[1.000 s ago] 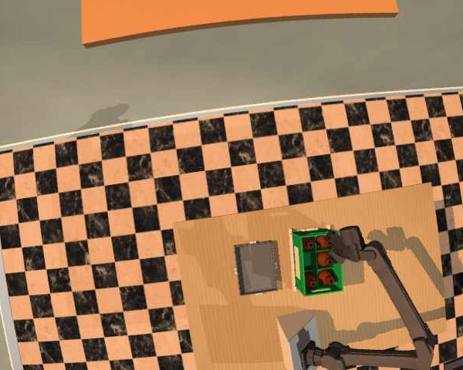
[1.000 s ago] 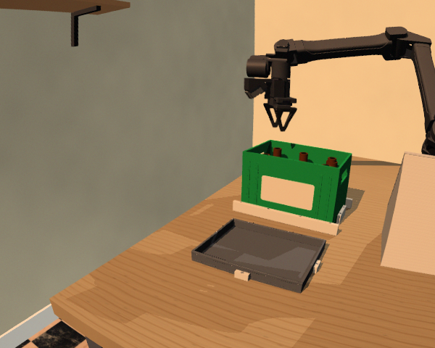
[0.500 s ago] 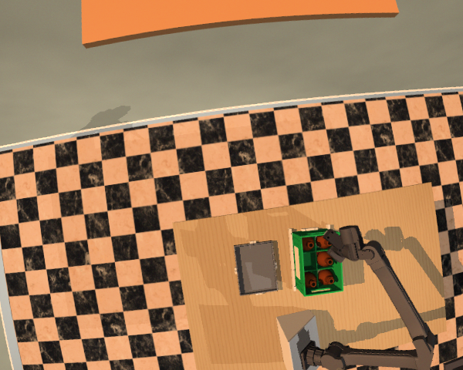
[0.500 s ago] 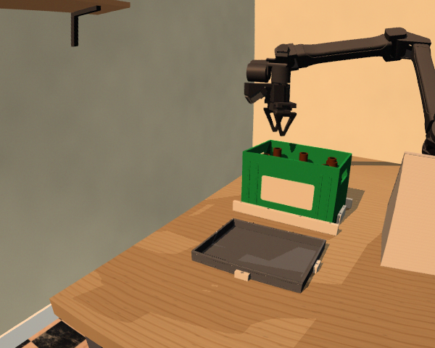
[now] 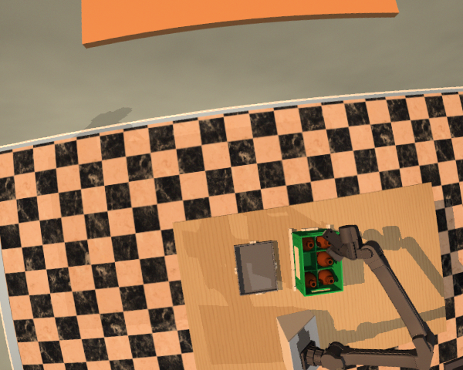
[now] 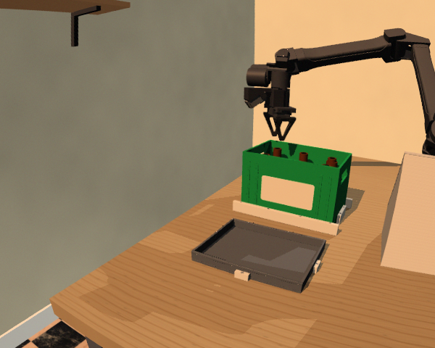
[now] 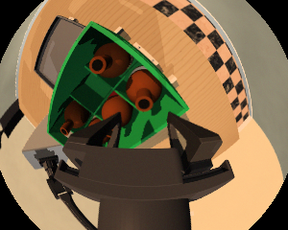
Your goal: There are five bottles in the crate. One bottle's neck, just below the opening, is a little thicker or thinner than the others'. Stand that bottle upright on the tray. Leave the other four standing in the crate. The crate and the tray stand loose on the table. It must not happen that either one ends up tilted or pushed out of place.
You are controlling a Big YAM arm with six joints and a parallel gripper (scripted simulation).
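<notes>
My hand is 12 cm above the green crate, 8 cm past it and 5 cm to the right of it. Also, from my hand: dark grey tray (34 cm to the left, 19 cm below, 8 cm behind).
</notes>
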